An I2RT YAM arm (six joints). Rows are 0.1 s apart.
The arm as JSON. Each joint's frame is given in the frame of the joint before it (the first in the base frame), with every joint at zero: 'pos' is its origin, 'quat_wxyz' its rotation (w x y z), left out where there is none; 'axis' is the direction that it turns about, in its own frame. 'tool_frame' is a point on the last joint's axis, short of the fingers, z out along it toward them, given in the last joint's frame.
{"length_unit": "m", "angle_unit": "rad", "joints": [
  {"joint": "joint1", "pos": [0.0, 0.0, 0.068], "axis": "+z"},
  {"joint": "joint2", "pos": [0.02, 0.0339, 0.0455], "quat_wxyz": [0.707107, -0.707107, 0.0, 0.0], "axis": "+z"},
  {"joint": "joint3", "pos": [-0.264, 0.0, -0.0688], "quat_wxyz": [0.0, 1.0, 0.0, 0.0], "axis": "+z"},
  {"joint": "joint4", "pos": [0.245, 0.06, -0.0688], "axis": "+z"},
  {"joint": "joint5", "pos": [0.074, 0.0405, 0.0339], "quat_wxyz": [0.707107, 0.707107, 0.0, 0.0], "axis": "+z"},
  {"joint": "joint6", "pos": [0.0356, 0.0, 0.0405], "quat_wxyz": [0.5, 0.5, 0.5, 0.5], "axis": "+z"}
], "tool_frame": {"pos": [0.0, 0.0, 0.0], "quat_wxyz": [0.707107, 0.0, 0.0, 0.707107]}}
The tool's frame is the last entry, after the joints.
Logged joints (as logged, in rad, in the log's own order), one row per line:
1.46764 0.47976 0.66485 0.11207 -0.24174 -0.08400
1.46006 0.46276 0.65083 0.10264 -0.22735 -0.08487
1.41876 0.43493 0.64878 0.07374 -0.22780 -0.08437
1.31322 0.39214 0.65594 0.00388 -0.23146 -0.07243
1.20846 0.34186 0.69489 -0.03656 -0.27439 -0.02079
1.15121 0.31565 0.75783 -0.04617 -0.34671 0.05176
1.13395 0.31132 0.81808 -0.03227 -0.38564 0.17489
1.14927 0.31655 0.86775 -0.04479 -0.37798 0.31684
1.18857 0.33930 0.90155 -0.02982 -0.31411 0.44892
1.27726 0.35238 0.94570 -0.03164 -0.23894 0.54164
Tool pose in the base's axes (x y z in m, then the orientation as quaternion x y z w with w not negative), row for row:
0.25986 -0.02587 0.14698 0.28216 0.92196 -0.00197 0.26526
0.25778 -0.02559 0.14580 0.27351 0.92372 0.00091 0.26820
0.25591 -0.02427 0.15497 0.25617 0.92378 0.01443 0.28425
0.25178 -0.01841 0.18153 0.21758 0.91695 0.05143 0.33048
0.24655 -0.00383 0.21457 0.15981 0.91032 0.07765 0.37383
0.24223 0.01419 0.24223 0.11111 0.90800 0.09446 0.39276
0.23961 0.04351 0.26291 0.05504 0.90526 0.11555 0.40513
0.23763 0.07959 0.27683 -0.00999 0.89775 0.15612 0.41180
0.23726 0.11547 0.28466 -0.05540 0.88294 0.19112 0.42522
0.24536 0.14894 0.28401 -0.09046 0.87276 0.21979 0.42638
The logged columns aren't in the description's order. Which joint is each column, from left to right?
Columns, left to right: joint2, joint6, joint3, joint5, joint4, joint1.
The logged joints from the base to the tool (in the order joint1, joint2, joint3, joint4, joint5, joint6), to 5 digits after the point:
-0.08400 1.46764 0.66485 -0.24174 0.11207 0.47976
-0.08487 1.46006 0.65083 -0.22735 0.10264 0.46276
-0.08437 1.41876 0.64878 -0.22780 0.07374 0.43493
-0.07243 1.31322 0.65594 -0.23146 0.00388 0.39214
-0.02079 1.20846 0.69489 -0.27439 -0.03656 0.34186
0.05176 1.15121 0.75783 -0.34671 -0.04617 0.31565
0.17489 1.13395 0.81808 -0.38564 -0.03227 0.31132
0.31684 1.14927 0.86775 -0.37798 -0.04479 0.31655
0.44892 1.18857 0.90155 -0.31411 -0.02982 0.33930
0.54164 1.27726 0.94570 -0.23894 -0.03164 0.35238

